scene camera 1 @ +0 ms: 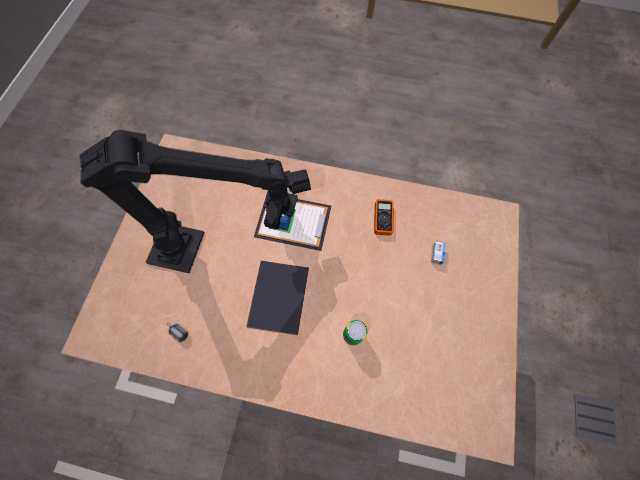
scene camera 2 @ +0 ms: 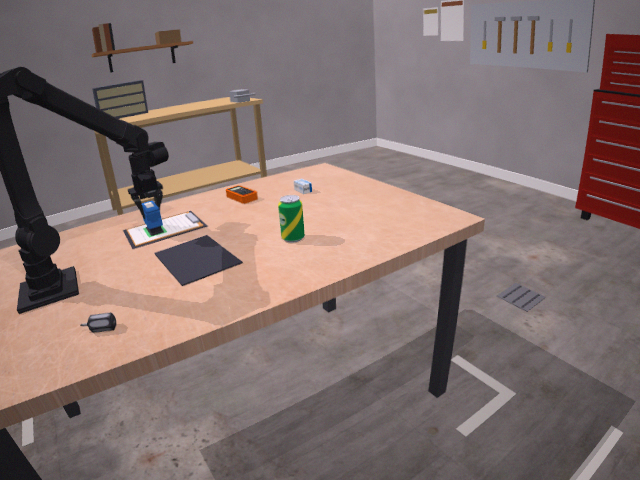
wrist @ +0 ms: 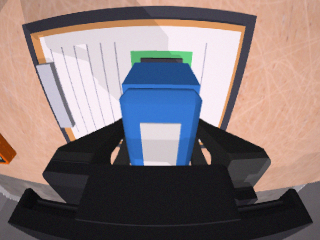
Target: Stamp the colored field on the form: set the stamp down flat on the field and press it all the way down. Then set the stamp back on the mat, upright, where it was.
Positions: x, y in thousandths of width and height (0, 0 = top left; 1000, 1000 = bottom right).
Observation:
I see my gripper (wrist: 502, 494), a blue stamp (wrist: 502, 444), a clipboard (wrist: 261, 252) and a dark mat (scene camera 1: 435, 620).
The dark mat also shows in scene camera 2 (scene camera 2: 295, 547).

